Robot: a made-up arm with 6 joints.
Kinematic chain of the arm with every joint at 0, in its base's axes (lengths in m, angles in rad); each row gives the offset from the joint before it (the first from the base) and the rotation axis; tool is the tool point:
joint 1: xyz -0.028 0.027 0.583 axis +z
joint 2: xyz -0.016 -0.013 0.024 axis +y
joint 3: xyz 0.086 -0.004 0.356 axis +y
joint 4: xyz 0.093 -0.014 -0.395 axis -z
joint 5: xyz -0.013 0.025 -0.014 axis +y
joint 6: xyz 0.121 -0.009 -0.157 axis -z
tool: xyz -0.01 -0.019 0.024
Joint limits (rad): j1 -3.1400..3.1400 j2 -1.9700..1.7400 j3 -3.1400..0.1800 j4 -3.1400..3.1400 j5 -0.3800..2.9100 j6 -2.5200..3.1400
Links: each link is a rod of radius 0.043 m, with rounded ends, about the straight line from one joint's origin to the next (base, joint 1, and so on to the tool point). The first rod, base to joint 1, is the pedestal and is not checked.
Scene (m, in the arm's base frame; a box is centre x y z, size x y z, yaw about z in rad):
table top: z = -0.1
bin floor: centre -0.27 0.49 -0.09 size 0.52 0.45 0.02 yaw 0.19
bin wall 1: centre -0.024 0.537 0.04 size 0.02 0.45 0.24 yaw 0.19
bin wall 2: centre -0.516 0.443 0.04 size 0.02 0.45 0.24 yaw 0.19
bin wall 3: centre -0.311 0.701 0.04 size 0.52 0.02 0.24 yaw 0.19
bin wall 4: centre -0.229 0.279 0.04 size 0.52 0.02 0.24 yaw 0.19
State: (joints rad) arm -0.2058 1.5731 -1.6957 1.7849 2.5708 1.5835
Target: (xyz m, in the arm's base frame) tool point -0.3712 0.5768 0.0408
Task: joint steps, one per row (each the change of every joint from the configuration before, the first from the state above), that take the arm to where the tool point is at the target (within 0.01 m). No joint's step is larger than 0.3 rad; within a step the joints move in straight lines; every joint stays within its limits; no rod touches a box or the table.
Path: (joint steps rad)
1: 0.2629 -0.0421 0.0068 -0.0195 -0.0428 0.0126
2: 0.2630 -0.0422 0.0067 -0.0195 -0.0428 0.0127
3: 0.2629 -0.0421 0.0068 -0.0195 -0.0429 0.0126
4: 0.2630 -0.0421 0.0068 -0.0196 -0.0428 0.0127
5: 0.2629 -0.0422 0.0068 -0.0195 -0.0428 0.0126
6: 0.2630 -0.0421 0.0067 -0.0195 -0.0428 0.0127
7: 0.2629 -0.0421 0.0068 -0.0195 -0.0428 0.0126
8: 0.2630 -0.0421 0.0068 -0.0195 -0.0429 0.0126
9: 0.0355 0.2519 -0.2004 0.1647 -0.2720 0.0365
10: 0.0356 0.2520 -0.2004 0.1646 -0.2719 0.0365

